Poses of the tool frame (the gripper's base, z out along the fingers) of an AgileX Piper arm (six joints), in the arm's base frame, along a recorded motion.
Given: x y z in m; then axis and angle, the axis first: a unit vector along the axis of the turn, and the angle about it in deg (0 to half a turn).
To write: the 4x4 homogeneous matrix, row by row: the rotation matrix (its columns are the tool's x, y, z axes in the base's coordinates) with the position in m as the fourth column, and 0 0 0 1 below. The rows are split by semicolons. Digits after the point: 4 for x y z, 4 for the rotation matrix.
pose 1, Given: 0.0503 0.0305 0.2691 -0.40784 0.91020 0.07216 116.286
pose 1, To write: -0.2029 -0.6003 0.7736 0.0503; -0.4709 0.7525 0.4604 0.0305; -0.8585 -0.2709 -0.4353 0.2691; 0 0 0 1
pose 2, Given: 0.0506 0.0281 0.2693 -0.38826 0.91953 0.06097 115.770
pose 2, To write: -0.2185 -0.5671 0.7941 0.0506; -0.4573 0.7784 0.4301 0.0281; -0.8620 -0.2692 -0.4294 0.2693; 0 0 0 1
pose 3, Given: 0.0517 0.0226 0.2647 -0.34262 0.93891 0.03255 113.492
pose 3, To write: -0.2344 -0.4798 0.8455 0.0517; -0.4201 0.8343 0.3570 0.0226; -0.8767 -0.2715 -0.3971 0.2647; 0 0 0 1
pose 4, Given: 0.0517 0.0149 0.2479 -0.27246 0.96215 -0.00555 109.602
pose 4, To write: -0.2363 -0.3449 0.9084 0.0517; -0.3553 0.9008 0.2495 0.0149; -0.9044 -0.2638 -0.3354 0.2479; 0 0 0 1
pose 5, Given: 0.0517 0.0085 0.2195 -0.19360 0.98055 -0.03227 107.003
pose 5, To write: -0.2440 -0.2145 0.9458 0.0517; -0.2762 0.9502 0.1442 0.0085; -0.9296 -0.2260 -0.2911 0.2195; 0 0 0 1
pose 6, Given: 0.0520 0.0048 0.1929 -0.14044 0.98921 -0.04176 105.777
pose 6, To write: -0.2468 -0.1365 0.9594 0.0520; -0.2169 0.9727 0.0826 0.0048; -0.9445 -0.1877 -0.2697 0.1929; 0 0 0 1
